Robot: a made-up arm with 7 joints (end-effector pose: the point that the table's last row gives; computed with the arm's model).
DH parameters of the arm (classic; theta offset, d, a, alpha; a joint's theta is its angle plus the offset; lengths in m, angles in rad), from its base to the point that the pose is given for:
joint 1: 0 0.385 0 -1.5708
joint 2: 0 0 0 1.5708
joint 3: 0 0.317 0.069 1.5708
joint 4: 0 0 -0.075 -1.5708
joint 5: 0 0.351 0 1.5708
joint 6: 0 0 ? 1.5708
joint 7: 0 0 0 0
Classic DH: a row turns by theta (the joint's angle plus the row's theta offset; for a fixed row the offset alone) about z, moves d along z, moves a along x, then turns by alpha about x.
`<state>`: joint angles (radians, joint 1 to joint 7).
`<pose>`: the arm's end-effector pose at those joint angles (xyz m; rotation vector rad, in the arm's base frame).
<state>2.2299 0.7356 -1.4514 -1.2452 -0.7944 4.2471 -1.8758</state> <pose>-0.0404 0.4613 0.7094 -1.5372 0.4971 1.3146</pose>
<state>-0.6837 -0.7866 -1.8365 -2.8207 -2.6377 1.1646 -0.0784</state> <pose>-0.2079 -0.2324 0.2442 1.8656 -0.7358 -2.0031</pose>
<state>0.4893 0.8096 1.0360 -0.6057 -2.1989 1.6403 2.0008</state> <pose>0.4468 0.5185 0.8018 -1.7388 1.2285 -1.9502</pose>
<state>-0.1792 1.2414 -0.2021 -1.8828 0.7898 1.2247 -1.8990</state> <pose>0.3540 -0.1419 -0.0430 -1.2960 -0.4838 0.2486</pose>
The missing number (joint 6, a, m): 0.127
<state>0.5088 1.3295 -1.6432 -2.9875 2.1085 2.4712 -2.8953</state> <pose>-0.0344 -0.1934 0.4540 2.3265 0.0526 -0.4156</pose>
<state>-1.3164 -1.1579 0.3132 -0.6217 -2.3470 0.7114 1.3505</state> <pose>-0.1534 0.5824 0.8859 -2.2047 -1.6139 1.0655</pose>
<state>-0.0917 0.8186 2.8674 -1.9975 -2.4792 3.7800 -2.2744</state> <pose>-0.0730 0.0324 0.7559 -1.2796 -1.3041 1.3280</pose>
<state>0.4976 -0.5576 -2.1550 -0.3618 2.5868 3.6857 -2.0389</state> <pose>-0.3217 -0.3156 0.7955 -0.1649 -1.5947 1.7596</pose>
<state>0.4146 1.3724 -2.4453 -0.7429 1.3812 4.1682 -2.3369</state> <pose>0.4905 0.1519 0.6617 -0.6251 0.1610 0.1285</pose>
